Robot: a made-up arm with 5 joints.
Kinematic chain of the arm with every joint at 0, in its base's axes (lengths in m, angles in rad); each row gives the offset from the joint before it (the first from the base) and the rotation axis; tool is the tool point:
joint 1: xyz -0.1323 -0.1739 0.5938 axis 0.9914 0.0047 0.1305
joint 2: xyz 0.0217 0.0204 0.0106 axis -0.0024 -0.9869 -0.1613
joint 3: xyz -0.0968 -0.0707 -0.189 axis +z
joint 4: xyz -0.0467 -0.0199 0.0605 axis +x
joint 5: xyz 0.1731 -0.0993 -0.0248 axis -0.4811 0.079 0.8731
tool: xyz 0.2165 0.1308 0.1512
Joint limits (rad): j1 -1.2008..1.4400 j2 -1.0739..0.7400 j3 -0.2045..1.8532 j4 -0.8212..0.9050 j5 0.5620..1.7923
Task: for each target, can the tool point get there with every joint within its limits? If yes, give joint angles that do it. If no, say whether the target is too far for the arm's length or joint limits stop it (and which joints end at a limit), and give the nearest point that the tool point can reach.
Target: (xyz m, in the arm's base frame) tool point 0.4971 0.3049 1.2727
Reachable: no: too far | nearest point 0.0184 -0.0154 0.7890 | short by 0.752 m
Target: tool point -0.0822 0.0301 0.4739
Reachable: yes | joints 0.6305 0.5062 -0.0317 -0.1280 1.5313
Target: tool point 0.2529 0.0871 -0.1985
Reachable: no: too far | nearest point -0.0541 -0.0728 0.2765 | short by 0.588 m
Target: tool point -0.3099 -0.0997 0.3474
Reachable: yes | joints 0.3502 0.2269 1.6914 -0.2455 1.3718
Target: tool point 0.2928 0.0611 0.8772
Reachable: no: joint limits stop it (at a limit: joint 1, joint 2, joint 4) | nearest point 0.0738 -0.0432 0.7389 | short by 0.279 m
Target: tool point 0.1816 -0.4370 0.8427
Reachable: no: joint limits stop it (at a limit: joint 3, joint 4, joint 5) | nearest point 0.0013 -0.2772 0.6929 | short by 0.284 m
